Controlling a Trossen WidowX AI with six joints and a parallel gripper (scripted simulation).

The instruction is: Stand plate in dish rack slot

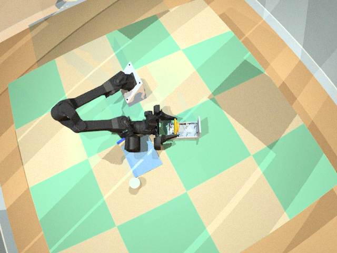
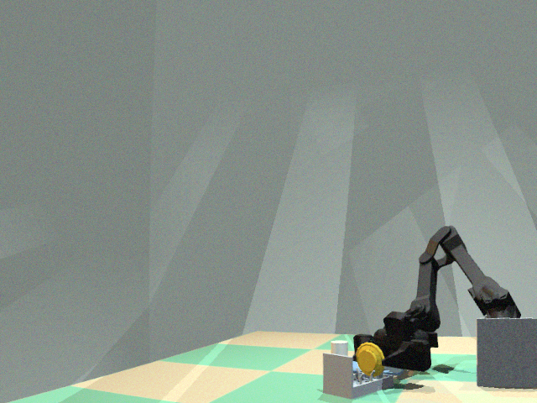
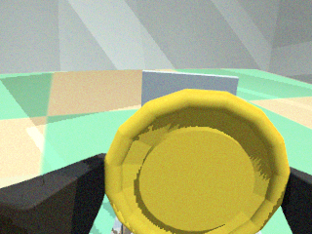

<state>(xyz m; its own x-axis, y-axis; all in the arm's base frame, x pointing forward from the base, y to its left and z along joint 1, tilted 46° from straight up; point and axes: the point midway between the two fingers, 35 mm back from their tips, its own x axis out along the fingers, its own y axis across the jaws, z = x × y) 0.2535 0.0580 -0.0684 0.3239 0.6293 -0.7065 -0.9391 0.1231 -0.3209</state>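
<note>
The yellow plate lies 10 mm to the right of my gripper tip and 10 mm below it. From my gripper tip the other things lie so: dish rack: 10 mm ahead, 20 mm to the left, 30 mm below; blue spoon: 60 mm behind, 220 mm to the right, 50 mm below; white cylinder: 160 mm ahead, 240 mm to the right, 30 mm below.
</note>
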